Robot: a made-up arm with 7 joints. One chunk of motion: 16 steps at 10 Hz.
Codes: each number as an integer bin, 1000 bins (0 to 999) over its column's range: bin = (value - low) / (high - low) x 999, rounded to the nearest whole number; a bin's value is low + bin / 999 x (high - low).
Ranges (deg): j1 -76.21..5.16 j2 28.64..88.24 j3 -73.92..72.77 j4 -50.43..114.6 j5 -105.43..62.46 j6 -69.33..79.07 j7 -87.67..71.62
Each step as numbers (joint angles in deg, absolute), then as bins.
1 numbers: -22.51 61.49 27.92 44.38 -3.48 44.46 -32.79
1 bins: 659 551 694 574 607 766 344
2 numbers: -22.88 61.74 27.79 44.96 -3.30 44.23 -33.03
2 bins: 655 555 693 577 608 764 343
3 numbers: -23.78 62.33 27.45 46.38 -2.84 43.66 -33.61
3 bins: 644 565 690 586 610 761 339
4 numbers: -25.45 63.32 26.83 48.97 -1.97 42.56 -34.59
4 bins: 623 581 686 602 616 753 333
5 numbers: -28.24 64.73 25.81 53.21 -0.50 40.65 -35.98
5 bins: 589 605 679 627 624 740 324
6 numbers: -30.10 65.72 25.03 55.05 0.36 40.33 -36.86
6 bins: 566 622 674 639 629 738 319
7 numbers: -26.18 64.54 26.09 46.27 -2.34 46.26 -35.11
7 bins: 614 602 681 585 613 778 330
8 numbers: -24.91 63.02 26.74 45.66 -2.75 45.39 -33.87
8 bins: 630 576 686 582 611 772 337
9 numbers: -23.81 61.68 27.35 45.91 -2.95 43.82 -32.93
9 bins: 643 554 690 583 610 762 343
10 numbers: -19.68 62.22 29.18 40.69 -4.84 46.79 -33.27
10 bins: 694 563 702 552 599 782 341
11 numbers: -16.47 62.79 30.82 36.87 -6.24 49.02 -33.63
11 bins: 733 572 713 528 590 797 339
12 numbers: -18.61 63.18 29.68 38.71 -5.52 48.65 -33.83
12 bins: 707 579 706 540 594 794 338
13 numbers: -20.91 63.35 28.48 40.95 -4.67 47.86 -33.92
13 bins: 679 582 697 553 600 789 337
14 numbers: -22.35 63.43 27.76 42.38 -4.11 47.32 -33.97
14 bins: 661 583 692 562 603 785 337
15 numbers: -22.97 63.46 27.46 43.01 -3.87 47.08 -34.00
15 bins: 654 584 690 566 604 784 337
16 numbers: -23.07 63.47 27.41 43.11 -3.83 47.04 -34.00
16 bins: 652 584 690 566 605 783 337
